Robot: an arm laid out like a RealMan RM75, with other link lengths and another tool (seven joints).
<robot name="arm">
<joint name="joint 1" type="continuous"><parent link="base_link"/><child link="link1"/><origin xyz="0 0 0.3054" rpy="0 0 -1.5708"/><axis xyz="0 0 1"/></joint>
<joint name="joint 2" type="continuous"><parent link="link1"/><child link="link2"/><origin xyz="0 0 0" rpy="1.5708 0 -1.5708"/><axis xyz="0 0 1"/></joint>
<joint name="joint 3" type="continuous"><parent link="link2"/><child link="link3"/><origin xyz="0 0.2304 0" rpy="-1.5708 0 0"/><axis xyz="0 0 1"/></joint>
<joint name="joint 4" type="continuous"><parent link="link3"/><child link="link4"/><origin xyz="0 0 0" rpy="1.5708 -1.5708 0"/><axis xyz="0 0 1"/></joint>
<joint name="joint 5" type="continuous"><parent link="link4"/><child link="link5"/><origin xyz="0.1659 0 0" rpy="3.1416 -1.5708 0"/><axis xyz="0 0 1"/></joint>
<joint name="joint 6" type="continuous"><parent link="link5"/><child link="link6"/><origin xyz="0 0 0" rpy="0 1.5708 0"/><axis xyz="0 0 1"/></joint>
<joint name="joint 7" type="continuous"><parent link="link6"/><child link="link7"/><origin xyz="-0.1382 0 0" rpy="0 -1.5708 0"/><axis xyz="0 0 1"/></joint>
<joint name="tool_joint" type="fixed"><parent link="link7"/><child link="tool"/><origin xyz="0.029 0.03 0.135" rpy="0 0.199 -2.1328"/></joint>
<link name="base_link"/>
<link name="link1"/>
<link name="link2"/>
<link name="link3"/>
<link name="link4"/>
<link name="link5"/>
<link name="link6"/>
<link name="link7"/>
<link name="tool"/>
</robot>
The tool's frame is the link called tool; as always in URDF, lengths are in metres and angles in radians. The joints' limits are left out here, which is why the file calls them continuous.
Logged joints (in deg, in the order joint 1, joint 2, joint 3, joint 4, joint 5, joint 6, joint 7), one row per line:
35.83 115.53 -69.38 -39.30 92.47 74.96 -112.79
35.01 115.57 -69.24 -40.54 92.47 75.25 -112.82
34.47 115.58 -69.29 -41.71 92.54 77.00 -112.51
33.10 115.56 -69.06 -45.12 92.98 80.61 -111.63
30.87 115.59 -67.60 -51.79 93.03 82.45 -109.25
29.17 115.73 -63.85 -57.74 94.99 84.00 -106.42
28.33 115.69 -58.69 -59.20 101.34 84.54 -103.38
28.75 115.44 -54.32 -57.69 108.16 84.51 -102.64
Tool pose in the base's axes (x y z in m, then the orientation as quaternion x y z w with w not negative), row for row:
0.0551 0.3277 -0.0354 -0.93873 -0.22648 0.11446 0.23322
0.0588 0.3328 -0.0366 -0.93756 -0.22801 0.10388 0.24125
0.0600 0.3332 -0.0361 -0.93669 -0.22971 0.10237 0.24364
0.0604 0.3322 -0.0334 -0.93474 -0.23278 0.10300 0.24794
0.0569 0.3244 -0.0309 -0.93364 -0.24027 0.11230 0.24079
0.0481 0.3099 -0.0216 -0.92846 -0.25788 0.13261 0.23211
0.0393 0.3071 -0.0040 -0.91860 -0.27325 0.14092 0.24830
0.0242 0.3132 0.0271 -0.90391 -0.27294 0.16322 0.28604
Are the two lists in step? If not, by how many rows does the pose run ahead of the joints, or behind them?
The pose runs 2 rows behind the joints: the pose in row i belongs to the joints in row i - 2.
